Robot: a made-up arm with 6 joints.
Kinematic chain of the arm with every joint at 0, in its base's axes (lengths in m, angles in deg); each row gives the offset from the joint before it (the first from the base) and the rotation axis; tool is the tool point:
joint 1: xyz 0 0 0.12 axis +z
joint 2: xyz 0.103 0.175 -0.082 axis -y
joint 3: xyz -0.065 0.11 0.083 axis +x
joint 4: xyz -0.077 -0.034 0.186 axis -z
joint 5: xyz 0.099 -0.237 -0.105 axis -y
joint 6: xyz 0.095 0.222 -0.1 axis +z
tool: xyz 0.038 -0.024 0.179
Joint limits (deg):
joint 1: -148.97..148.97
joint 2: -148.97..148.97
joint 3: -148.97..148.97
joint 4: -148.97..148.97
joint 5: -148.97..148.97
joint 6: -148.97..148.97
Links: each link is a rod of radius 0.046 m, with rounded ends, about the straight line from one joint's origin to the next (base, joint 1, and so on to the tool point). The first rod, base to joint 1, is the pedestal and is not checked.
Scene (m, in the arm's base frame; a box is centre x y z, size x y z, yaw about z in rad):
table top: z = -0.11
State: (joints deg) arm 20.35 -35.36 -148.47 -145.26 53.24 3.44
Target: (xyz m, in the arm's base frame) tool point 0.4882 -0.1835 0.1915
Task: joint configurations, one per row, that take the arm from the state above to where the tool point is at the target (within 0.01 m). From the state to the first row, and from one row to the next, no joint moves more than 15 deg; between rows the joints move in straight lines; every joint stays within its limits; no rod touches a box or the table.
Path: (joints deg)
1: 5.67 -40.51 -141.68 -144.51 57.20 4.03
2: -9.00 -45.65 -134.89 -143.76 61.16 4.63
3: -23.68 -50.80 -128.10 -143.01 65.11 5.22
4: -38.35 -55.94 -121.31 -142.26 69.07 5.82
5: -53.03 -61.09 -114.52 -141.51 73.03 6.41
6: -67.70 -66.23 -107.73 -140.77 76.99 7.00
7: -82.38 -71.38 -100.94 -140.02 80.94 7.60
8: -97.05 -76.52 -94.15 -139.27 84.90 8.19

